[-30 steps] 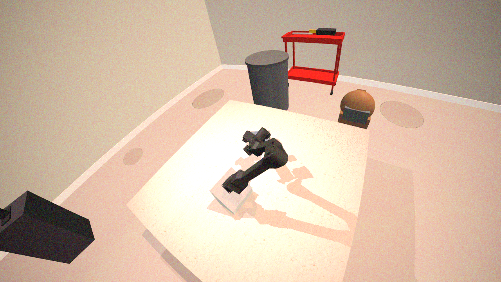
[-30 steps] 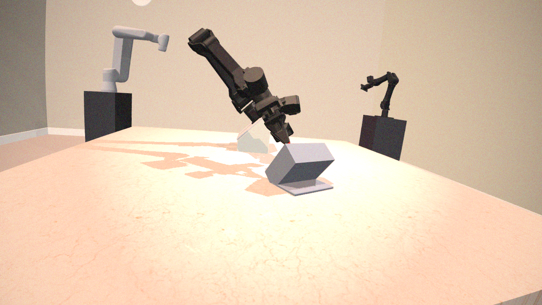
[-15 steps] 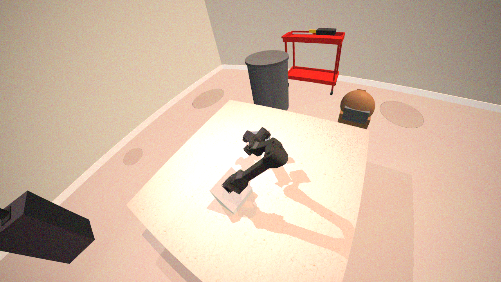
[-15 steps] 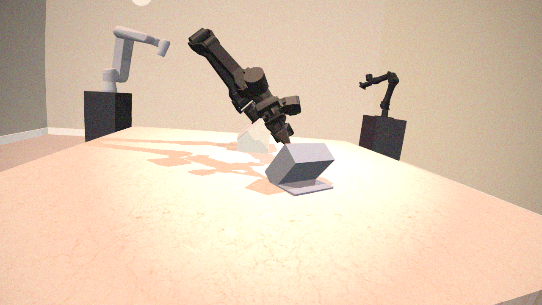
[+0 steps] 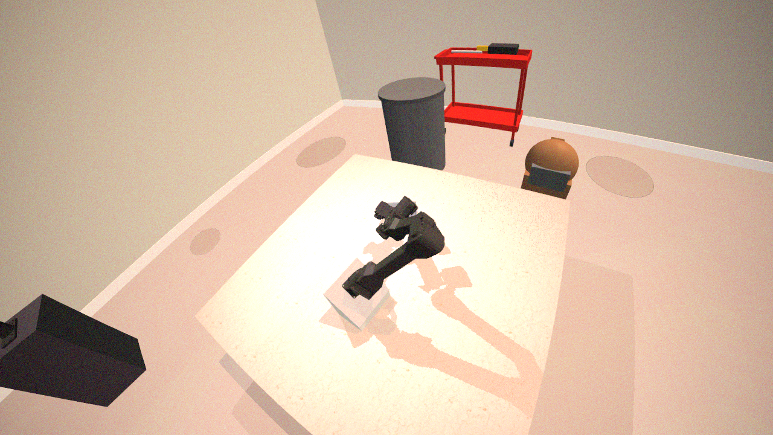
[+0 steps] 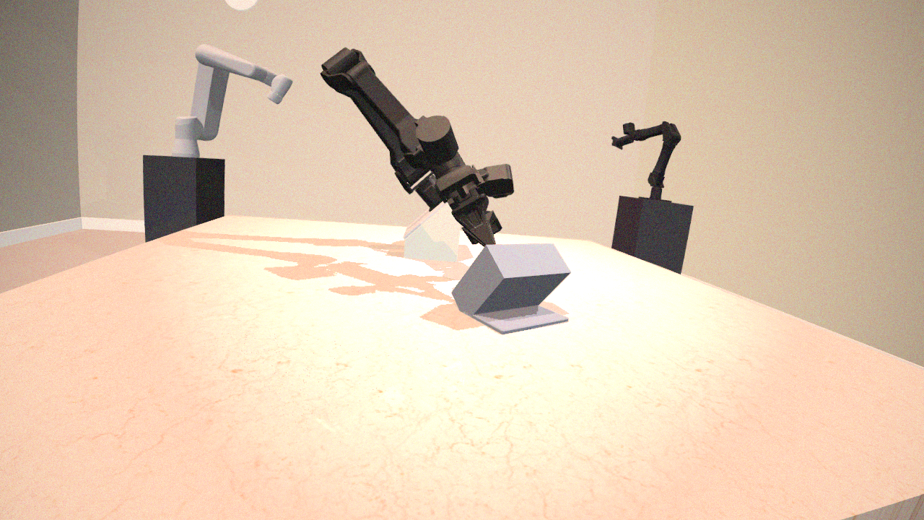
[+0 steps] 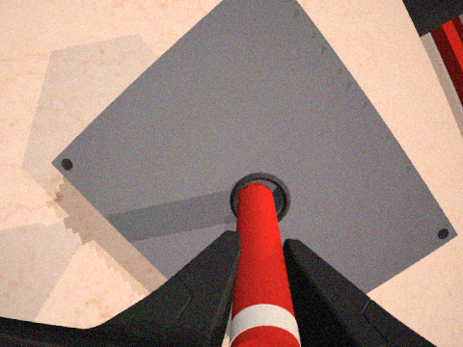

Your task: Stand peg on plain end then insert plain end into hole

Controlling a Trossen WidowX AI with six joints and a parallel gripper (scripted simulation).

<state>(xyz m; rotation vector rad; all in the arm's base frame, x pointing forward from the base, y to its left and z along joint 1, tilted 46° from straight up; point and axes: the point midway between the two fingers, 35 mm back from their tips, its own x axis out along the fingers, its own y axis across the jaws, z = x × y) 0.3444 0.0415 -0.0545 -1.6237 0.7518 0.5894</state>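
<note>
The grey sloped panel is 4 cm ahead of my gripper tip, 3 cm to the left of it and 4 cm below it. Also, from my gripper tip: red peg (1 cm behind, 1 cm to the right, 1 cm above).
</note>
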